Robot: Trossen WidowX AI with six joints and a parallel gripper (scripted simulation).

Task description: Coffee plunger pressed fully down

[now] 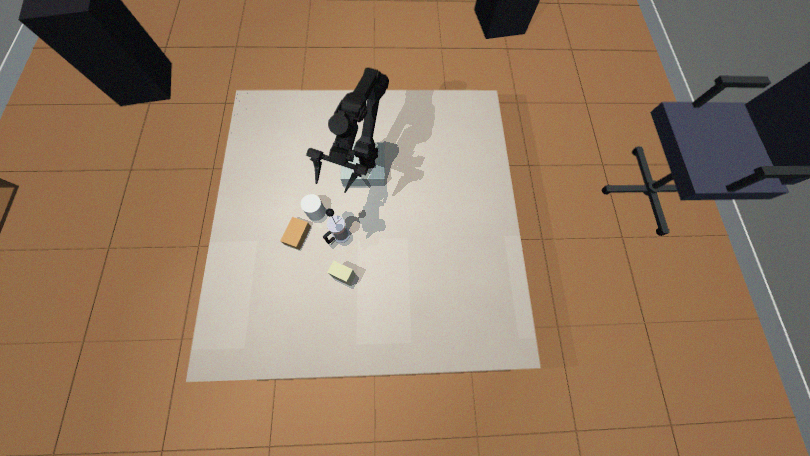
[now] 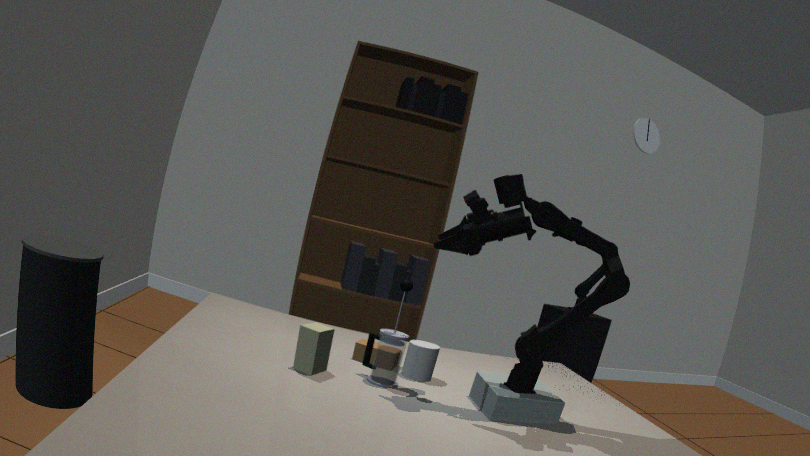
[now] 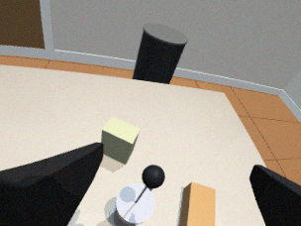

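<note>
My gripper tip is 4 cm short of the glass coffee press, 4 cm to the left of it and 24 cm above it. The rest, counted from my gripper tip: orange box 20 cm to the right, 33 cm below; then pale green box 21 cm ahead, 4 cm to the right, 30 cm below.
</note>
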